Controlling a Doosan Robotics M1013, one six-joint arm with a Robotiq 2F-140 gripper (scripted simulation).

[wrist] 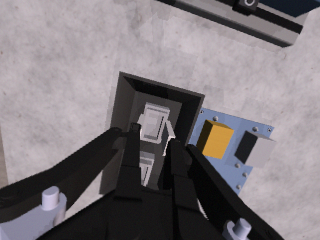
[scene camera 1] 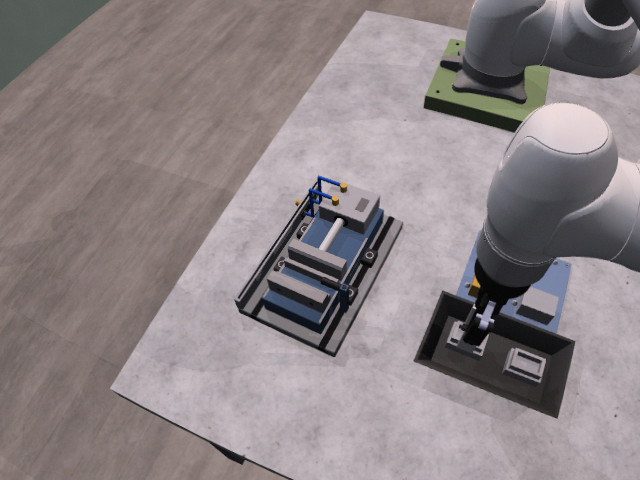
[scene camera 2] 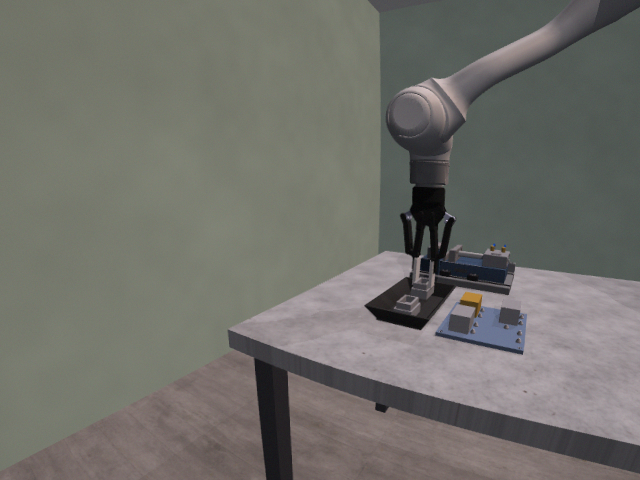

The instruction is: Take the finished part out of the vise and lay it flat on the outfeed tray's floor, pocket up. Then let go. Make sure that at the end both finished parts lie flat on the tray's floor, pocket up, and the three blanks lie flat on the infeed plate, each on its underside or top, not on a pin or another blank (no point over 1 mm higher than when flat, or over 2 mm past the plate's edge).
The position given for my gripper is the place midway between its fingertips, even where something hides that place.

Note:
I see my gripper (scene camera 2: 423,285), a yellow block (wrist: 214,137) and a blue fixture plate (scene camera 2: 490,333).
My gripper is seen too in the wrist view (wrist: 153,125) and in scene camera 1 (scene camera 1: 468,337). The blue fixture plate shows as well in the wrist view (wrist: 226,168).

